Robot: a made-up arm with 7 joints.
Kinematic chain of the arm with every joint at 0, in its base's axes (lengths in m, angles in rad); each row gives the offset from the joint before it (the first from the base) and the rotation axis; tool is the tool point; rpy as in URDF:
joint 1: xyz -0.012 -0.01 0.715 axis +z
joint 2: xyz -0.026 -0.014 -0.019 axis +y
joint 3: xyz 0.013 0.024 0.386 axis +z
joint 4: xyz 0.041 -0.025 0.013 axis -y
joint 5: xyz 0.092 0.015 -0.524 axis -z
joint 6: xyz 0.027 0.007 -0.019 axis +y
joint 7: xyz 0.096 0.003 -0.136 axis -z
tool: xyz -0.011 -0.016 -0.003 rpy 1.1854 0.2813 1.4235
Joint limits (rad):
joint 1: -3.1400..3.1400
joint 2: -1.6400..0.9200
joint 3: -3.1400..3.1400
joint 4: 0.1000..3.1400
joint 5: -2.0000..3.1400
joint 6: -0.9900..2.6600
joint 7: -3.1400..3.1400
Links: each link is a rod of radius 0.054 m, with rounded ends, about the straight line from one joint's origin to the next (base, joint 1, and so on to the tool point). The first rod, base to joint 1, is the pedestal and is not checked.
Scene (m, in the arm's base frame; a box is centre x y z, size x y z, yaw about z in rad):
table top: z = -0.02
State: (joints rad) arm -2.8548 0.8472 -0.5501 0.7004 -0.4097 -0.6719 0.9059
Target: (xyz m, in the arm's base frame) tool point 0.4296 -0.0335 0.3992
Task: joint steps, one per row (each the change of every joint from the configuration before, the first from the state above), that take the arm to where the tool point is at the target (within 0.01 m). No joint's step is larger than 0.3 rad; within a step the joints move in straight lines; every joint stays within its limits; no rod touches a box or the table.
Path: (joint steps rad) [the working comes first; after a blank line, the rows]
Joints at the target: -1.3951 0.9200 0.7661 0.4569 -0.6780 -0.4481 0.9418
Straight joint move there: clear.

1: 0.2919 0.0146 0.2632 -0.0487 -0.0537 0.0448 0.0072
2: 0.2920 0.0145 0.2633 -0.0487 -0.0536 0.0447 0.0072
3: 0.2919 0.0146 0.2632 -0.0487 -0.0537 0.0448 0.0071
4: 0.2920 0.0145 0.2632 -0.0487 -0.0536 0.0447 0.0072
5: 0.2919 0.0146 0.2633 -0.0487 -0.0537 0.0448 0.0072

